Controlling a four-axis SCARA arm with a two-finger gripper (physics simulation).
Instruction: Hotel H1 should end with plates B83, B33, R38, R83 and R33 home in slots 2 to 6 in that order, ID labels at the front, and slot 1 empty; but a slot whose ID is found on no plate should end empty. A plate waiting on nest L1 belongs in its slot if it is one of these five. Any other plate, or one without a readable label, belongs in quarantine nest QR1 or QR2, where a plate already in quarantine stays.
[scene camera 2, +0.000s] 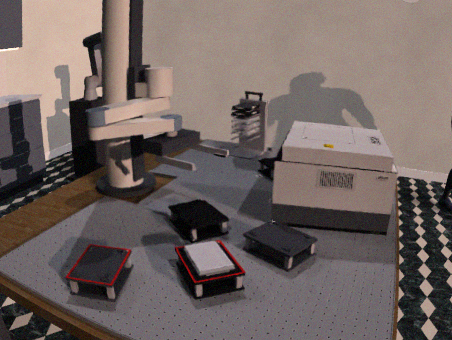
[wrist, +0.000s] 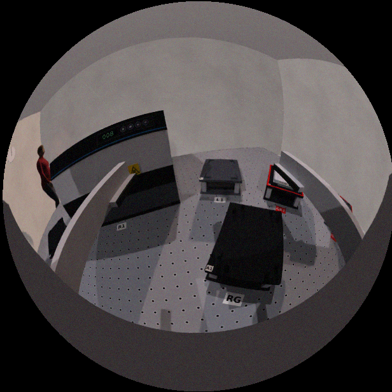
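Where they show: gripper, fingertip midpoint: (scene camera 2: 211, 160); arm's base, origin of the base link: (scene camera 2: 125, 185).
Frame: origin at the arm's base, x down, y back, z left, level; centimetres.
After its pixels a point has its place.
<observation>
The hotel H1 (scene camera 2: 262, 120) {y -36.1, x -17.4, z 61.4 cm} stands at the far end of the table, with dark and pale layers stacked inside; its slots and labels are too small to read. My gripper (scene camera 2: 211, 159) {y -44.4, x -20.3, z -13.5 cm} (wrist: 206, 159) is open and empty above the table, to the left of the hotel in the scene view. A white plate (scene camera 2: 208, 257) {y -58.0, x -7.7, z -44.9 cm} (wrist: 281, 178) lies on the red-rimmed quarantine nest QR1 (scene camera 2: 234, 276) {y -65.6, x -5.9, z -47.5 cm} (wrist: 292, 193); its ID is unreadable. The red-rimmed nest QR2 (scene camera 2: 100, 265) {y -35.9, x -6.3, z -58.8 cm} holds no plate. The dark grey nest L1 (scene camera 2: 280, 240) {y -70.6, x -6.3, z -28.0 cm} (wrist: 220, 170) is bare.
A black nest marked RG (scene camera 2: 200, 217) {y -45.6, x -6.3, z -23.8 cm} (wrist: 250, 245) stands bare between L1 and the arm. A large white instrument (scene camera 2: 335, 180) {y -81.1, x -17.7, z -8.3 cm} (wrist: 120, 157), labelled R1 and reading 008, stands at the right in the scene view. A person in red (wrist: 44, 170) stands beyond it in the wrist view.
</observation>
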